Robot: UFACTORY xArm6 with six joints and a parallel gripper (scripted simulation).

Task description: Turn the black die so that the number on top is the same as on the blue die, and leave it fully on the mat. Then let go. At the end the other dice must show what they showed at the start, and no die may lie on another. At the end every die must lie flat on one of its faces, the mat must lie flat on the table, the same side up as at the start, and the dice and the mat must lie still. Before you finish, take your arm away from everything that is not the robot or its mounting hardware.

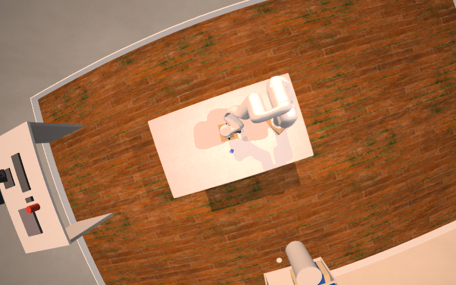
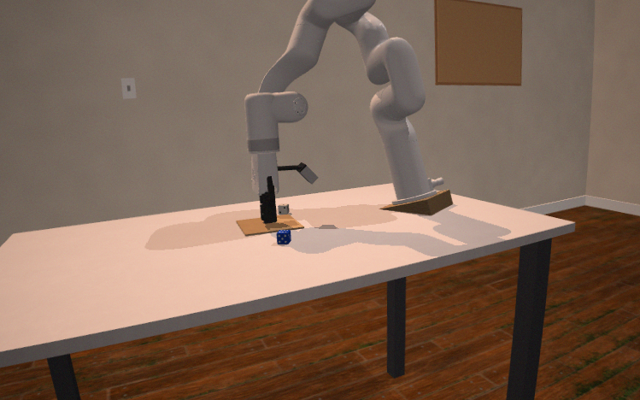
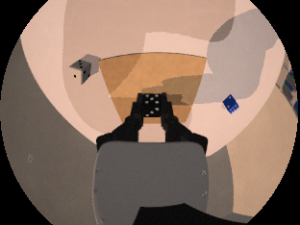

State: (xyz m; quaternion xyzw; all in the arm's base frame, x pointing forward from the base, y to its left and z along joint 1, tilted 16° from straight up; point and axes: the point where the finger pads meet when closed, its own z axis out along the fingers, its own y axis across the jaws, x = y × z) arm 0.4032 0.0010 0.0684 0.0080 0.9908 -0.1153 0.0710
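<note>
Now: the black die 1 cm below my hand. From my hand the other things lie so: blue die 1 cm ahead, 16 cm to the left, 2 cm below; then mat 3 cm below; then white die 7 cm behind, 10 cm to the right, 2 cm below.
</note>
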